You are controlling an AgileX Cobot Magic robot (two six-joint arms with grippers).
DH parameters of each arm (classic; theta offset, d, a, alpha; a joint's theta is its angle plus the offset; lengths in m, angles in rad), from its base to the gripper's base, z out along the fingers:
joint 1: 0 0.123 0 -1.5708
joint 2: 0.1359 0 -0.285 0
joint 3: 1.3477 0 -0.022 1.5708
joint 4: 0 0.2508 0 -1.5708
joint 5: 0 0 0.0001 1.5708
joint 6: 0 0.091 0 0
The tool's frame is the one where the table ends.
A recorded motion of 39 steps. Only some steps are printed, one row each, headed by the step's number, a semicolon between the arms.
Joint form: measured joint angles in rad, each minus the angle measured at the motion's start. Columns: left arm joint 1, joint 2, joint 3, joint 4, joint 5, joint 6; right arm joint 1, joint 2, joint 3, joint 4, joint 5, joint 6.
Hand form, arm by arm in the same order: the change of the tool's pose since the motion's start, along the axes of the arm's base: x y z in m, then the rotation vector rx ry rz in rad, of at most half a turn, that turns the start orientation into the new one. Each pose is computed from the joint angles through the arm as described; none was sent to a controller.
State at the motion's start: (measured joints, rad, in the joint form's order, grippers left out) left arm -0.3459 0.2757 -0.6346 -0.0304 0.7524 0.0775; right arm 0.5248 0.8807 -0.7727 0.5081 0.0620 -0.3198
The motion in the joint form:
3: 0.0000 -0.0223 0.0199 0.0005 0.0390 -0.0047; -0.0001 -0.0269 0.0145 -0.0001 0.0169 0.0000
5: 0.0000 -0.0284 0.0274 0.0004 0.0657 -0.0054; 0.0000 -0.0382 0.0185 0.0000 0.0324 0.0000
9: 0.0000 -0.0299 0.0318 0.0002 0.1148 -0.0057; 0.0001 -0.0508 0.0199 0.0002 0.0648 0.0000
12: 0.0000 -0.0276 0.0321 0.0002 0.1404 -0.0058; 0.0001 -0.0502 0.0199 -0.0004 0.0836 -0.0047
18: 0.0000 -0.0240 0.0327 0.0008 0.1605 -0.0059; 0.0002 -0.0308 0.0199 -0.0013 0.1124 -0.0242
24: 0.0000 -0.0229 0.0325 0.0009 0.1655 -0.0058; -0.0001 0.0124 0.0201 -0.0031 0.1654 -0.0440
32: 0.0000 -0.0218 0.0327 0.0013 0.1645 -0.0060; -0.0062 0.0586 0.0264 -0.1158 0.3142 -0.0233
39: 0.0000 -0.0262 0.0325 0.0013 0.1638 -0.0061; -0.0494 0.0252 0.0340 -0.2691 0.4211 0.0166
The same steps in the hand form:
3: -0.0036 0.0013 -0.0085 0.0091 0.0357 0.0007; -0.0062 -0.0027 -0.0012 -0.0012 0.0021 0.0081
5: -0.0049 0.0017 -0.0128 0.0183 0.0623 0.0002; -0.0091 -0.0036 -0.0017 -0.0042 0.0075 0.0158
9: -0.0065 0.0021 -0.0182 0.0362 0.1111 -0.0010; -0.0128 -0.0041 -0.0025 -0.0126 0.0224 0.0316
12: -0.0070 0.0023 -0.0205 0.0460 0.1375 -0.0016; -0.0132 -0.0034 -0.0041 -0.0255 0.0344 0.0412
18: -0.0071 0.0023 -0.0224 0.0549 0.1601 -0.0018; -0.0101 -0.0001 -0.0099 -0.0642 0.0621 0.0577
24: -0.0071 0.0023 -0.0228 0.0571 0.1656 -0.0019; -0.0033 0.0063 -0.0222 -0.1248 0.1288 0.0874
32: -0.0068 0.0022 -0.0228 0.0573 0.1658 -0.0016; 0.0001 0.0102 -0.0459 -0.2938 0.2528 0.1441
39: -0.0076 0.0025 -0.0225 0.0554 0.1609 -0.0015; -0.0049 -0.0050 -0.0517 -0.4293 0.2819 0.1143

